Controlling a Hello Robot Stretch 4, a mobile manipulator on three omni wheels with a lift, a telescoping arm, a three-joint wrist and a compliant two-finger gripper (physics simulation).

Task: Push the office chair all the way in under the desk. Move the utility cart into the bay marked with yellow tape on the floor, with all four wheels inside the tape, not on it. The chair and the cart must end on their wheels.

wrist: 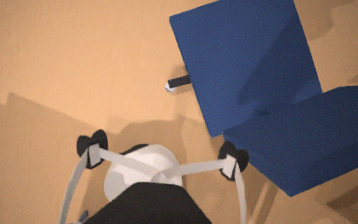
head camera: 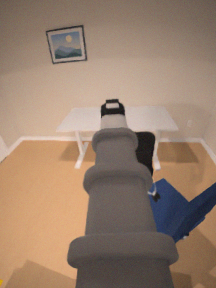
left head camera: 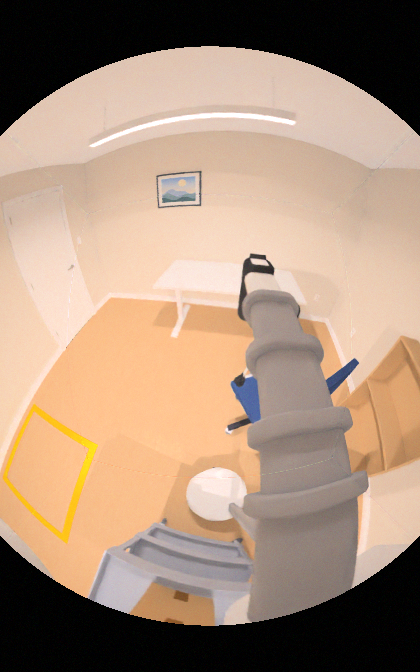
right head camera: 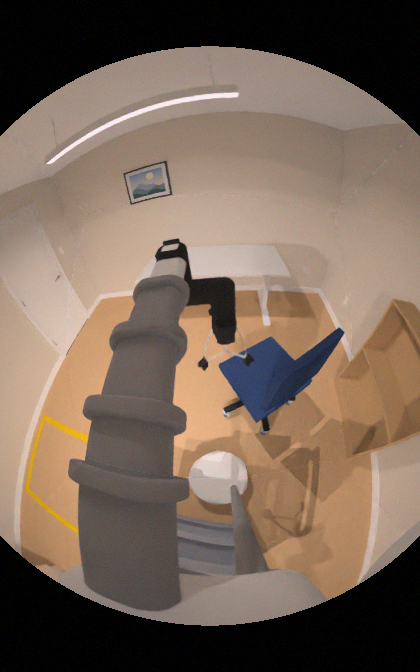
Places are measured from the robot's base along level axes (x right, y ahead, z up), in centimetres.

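Pixels of known places: gripper, between the fingertips: (wrist: 164, 148).
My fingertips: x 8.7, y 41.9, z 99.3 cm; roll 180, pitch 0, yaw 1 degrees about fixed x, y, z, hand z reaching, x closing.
Behind a point stands the place of what it marks.
The blue office chair (head camera: 167, 202) @(y 71.9, x 43.1, z 44.2 cm) (left head camera: 245, 397) (right head camera: 260, 370) (wrist: 245, 60) @(y 65.0, x 35.1, z 44.2 cm) stands upright on the floor, out in front of the right part of the white desk (head camera: 75, 120) @(y 187.6, x -51.8, z 69.2 cm) (left head camera: 200, 275) (right head camera: 220, 262), its backrest toward the right. My gripper (right head camera: 225, 361) (wrist: 164, 148) @(y 41.9, x 8.7, z 99.3 cm) is open and empty, pointing down above the floor beside the left edge of the seat; my arm partly hides it in the head views. The grey-blue utility cart (left head camera: 170, 574) (right head camera: 207, 550) stands near my base, outside the yellow tape bay (left head camera: 80, 492) (right head camera: 65, 427) at the left. Its wheels are mostly hidden.
My round white base (left head camera: 217, 492) (right head camera: 218, 477) (wrist: 117, 180) @(y 3.3, x -13.4, z 18.7 cm) is between cart and chair. A wooden shelf unit (left head camera: 379, 430) (right head camera: 381, 400) stands by the right wall. A door (left head camera: 45, 260) (right head camera: 32, 280) is in the left wall. My thick grey arm crosses the head views.
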